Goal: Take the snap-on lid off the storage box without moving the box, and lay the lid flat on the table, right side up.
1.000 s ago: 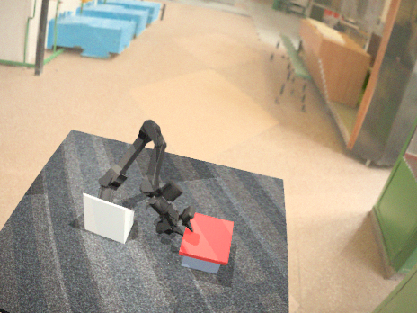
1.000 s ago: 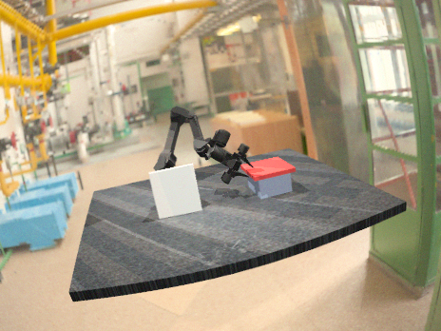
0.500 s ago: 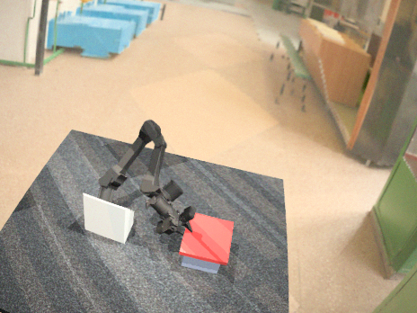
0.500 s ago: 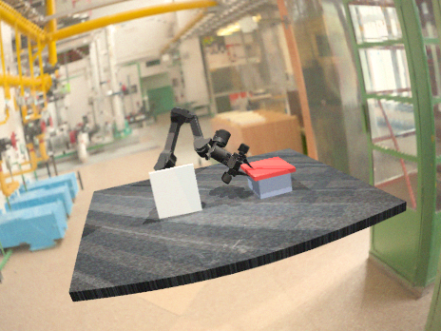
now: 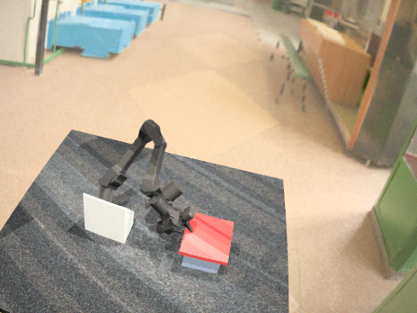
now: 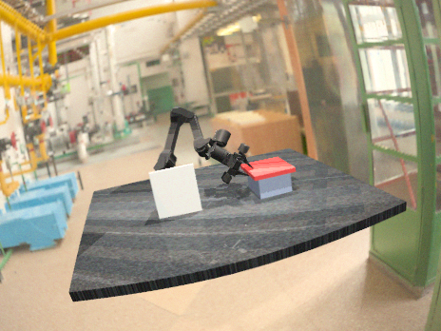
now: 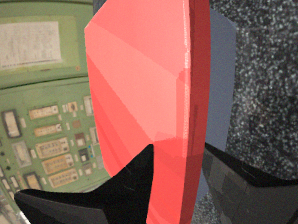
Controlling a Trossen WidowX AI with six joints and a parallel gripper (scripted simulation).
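The red lid is 80 mm ahead of my gripper tip, 10 mm to the right of it and 10 mm above it. The rest, counted from my gripper tip: storage box: 70 mm ahead, 10 mm to the right, 40 mm below.
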